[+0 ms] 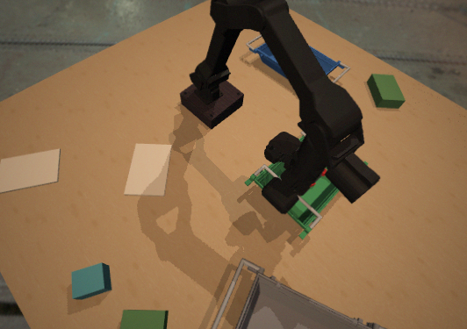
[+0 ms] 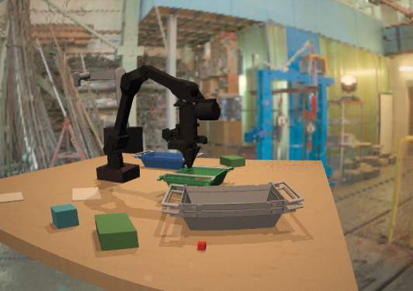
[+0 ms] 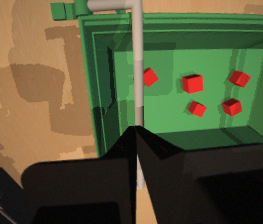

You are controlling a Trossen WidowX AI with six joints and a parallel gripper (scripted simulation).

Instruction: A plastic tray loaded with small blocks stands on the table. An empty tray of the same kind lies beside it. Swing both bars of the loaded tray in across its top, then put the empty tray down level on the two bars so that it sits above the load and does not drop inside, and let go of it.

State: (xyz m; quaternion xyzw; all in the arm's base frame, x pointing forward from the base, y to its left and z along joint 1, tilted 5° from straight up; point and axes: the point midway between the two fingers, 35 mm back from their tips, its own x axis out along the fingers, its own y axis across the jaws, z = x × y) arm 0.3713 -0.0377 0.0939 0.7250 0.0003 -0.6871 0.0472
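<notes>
The blue tray is 330 mm behind my gripper tip, 390 mm to the left of it and 40 mm below it. From my gripper tip the other things lie so: teal block 130 mm behind, 450 mm to the right, 70 mm below.
</notes>
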